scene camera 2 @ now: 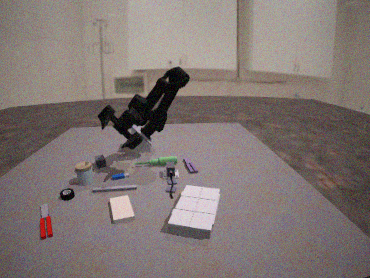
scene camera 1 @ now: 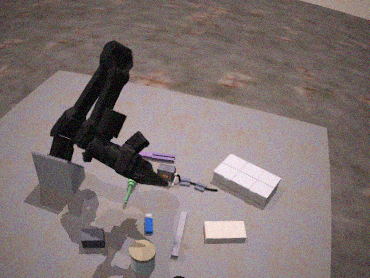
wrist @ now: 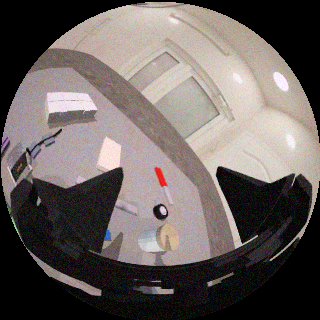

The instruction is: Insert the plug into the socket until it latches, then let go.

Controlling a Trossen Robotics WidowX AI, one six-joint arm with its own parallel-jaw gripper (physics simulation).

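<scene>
The socket appears to be a small dark box with an orange-marked face on a pale base. A black cable with grey blocks runs from beside it across the table. I cannot tell whether a plug at its end sits in the socket. My gripper is open and empty, tilted above the table with one finger low and one high. The low fingertip overlaps the socket's base in scene camera 1, but stands behind and to its left in scene camera 2.
A white tiled box lies beyond the cable. A green screwdriver and purple tool flank the socket. A blue stick, grey bar, cream block and lidded jar lie nearer the front.
</scene>
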